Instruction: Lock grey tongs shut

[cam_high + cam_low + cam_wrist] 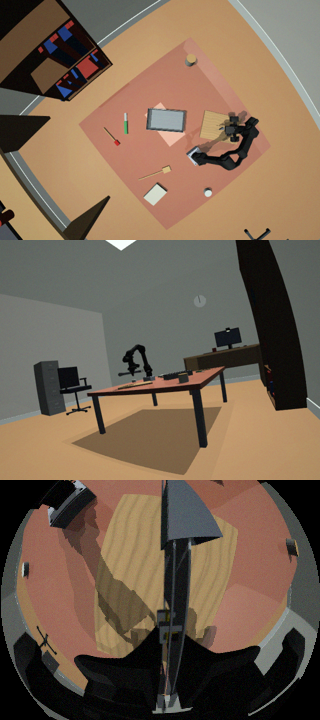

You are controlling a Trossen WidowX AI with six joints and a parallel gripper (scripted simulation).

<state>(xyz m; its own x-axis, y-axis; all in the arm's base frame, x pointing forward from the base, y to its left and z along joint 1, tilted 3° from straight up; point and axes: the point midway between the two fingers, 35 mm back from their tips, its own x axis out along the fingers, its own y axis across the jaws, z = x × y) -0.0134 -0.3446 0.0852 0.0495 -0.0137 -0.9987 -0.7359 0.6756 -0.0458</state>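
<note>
Now: the wooden board 1 cm to the left of my gripper tip and 10 cm below it. The rest, counted from my gripper tip: grey roasting tin 40 cm ahead, 31 cm to the left, 8 cm below; pale flat block 1 cm behind, 84 cm to the left, 9 cm below; cork-topped jar 61 cm ahead, 21 cm to the right, 7 cm below.
</note>
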